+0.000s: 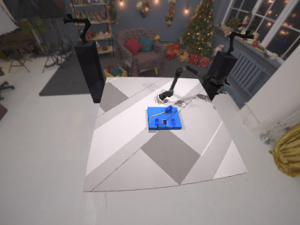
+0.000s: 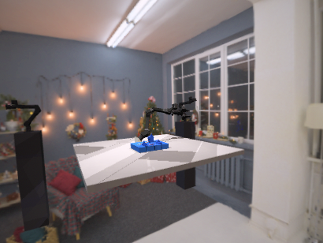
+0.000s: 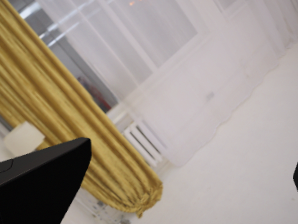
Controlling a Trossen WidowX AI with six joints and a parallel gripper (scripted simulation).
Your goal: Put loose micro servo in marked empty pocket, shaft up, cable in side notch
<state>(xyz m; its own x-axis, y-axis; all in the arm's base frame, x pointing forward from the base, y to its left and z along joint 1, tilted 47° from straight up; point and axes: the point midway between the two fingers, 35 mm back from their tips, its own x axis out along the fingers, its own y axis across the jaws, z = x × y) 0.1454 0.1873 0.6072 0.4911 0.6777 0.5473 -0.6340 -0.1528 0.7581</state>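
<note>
The blue deck is 610 mm to the right of my gripper tip, 290 mm below it and 50 mm ahead of it.
</note>
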